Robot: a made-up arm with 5 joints. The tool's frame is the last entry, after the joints. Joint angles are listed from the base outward. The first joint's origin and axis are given. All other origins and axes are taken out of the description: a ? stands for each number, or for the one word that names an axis. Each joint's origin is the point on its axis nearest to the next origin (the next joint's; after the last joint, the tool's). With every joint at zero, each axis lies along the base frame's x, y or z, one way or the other. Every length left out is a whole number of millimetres.
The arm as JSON. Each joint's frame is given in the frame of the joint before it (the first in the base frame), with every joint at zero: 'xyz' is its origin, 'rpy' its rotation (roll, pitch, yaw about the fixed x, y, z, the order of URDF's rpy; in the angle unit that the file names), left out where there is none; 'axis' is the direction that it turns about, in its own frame. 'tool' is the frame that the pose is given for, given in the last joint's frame.
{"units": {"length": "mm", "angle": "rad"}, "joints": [
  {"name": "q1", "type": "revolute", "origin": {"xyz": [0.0, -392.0, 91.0]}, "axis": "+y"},
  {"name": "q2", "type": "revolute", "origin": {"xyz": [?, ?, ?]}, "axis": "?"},
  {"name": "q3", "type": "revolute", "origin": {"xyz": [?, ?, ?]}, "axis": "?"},
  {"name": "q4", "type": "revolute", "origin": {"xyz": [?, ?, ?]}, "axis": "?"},
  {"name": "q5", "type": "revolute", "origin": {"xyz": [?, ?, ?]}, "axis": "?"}
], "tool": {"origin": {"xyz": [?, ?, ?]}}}
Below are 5 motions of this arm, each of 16 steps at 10 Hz.
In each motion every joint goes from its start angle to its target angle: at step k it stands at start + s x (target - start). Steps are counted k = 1, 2, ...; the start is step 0. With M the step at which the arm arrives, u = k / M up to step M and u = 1 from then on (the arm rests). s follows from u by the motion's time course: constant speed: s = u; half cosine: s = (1 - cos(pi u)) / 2; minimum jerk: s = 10 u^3 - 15 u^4 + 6 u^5.
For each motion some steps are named. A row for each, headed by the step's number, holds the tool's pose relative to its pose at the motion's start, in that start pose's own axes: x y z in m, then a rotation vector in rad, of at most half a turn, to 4 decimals.
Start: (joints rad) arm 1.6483 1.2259 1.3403 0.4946 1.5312
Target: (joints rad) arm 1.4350 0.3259 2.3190 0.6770 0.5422
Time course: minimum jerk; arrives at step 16
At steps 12, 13, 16:
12: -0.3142 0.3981 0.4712 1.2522 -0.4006 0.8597
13: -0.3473 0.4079 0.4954 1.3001 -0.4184 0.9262
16: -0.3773 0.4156 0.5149 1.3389 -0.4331 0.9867

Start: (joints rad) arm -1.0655 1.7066 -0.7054 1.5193 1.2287
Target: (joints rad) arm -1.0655 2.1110 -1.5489 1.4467 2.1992
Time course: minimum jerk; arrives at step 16
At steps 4, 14, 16:
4: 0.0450 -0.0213 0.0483 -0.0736 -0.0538 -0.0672
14: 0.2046 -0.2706 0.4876 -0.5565 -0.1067 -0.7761
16: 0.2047 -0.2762 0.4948 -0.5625 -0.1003 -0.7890

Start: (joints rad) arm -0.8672 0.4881 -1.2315 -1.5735 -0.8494
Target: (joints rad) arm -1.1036 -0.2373 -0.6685 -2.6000 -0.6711
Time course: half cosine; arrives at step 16
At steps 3, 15, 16:
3: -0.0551 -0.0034 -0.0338 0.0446 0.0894 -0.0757
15: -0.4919 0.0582 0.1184 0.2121 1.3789 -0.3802
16: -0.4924 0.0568 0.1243 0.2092 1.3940 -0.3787

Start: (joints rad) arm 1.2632 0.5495 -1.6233 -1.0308 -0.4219
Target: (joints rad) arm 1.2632 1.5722 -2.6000 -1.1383 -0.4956
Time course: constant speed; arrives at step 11
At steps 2, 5, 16:
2: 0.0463 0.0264 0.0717 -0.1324 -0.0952 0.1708
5: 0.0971 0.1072 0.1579 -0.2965 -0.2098 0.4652
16: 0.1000 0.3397 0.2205 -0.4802 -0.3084 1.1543

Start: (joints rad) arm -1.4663 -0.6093 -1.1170 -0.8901 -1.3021
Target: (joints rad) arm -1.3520 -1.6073 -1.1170 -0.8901 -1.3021
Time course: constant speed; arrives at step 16
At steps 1, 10, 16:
1: -0.0019 0.0060 -0.0183 0.0598 -0.0160 -0.0104
10: 0.0023 0.1039 -0.1579 0.5945 -0.1779 -0.0945
16: 0.0272 0.2009 -0.2119 0.9473 -0.3023 -0.1384

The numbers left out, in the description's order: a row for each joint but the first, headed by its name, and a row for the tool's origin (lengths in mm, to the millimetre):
q2: xyz -328.0 0.0 -49.0, axis -x
q3: xyz 0.0 -22.0 -83.0, axis +y
q4: xyz 319.0 0.0 79.0, axis -y
q5: xyz 189.0 0.0 -368.0, axis -x
tool: xyz 0.0 -226.0 -88.0

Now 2 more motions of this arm.
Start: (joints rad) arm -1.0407 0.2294 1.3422 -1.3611 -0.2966
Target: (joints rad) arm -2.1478 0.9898 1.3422 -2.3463 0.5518
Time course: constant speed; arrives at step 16
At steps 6, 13, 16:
6: -0.1177 0.0603 0.0984 -0.0099 -0.0111 0.0775
13: -0.2381 0.1218 0.1610 -0.1021 -0.0397 0.4267
16: -0.2786 0.1380 0.1798 -0.1997 -0.0950 0.6408

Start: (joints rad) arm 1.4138 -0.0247 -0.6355 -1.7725 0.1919
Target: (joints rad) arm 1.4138 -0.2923 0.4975 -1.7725 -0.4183
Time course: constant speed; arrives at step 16
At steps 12, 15, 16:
12: -0.1396 0.0704 -0.0692 0.4299 0.8610 0.1769
15: -0.1860 0.0742 -0.0502 0.4884 1.0885 0.1632
16: -0.2006 0.0740 -0.0405 0.5022 1.1644 0.1528

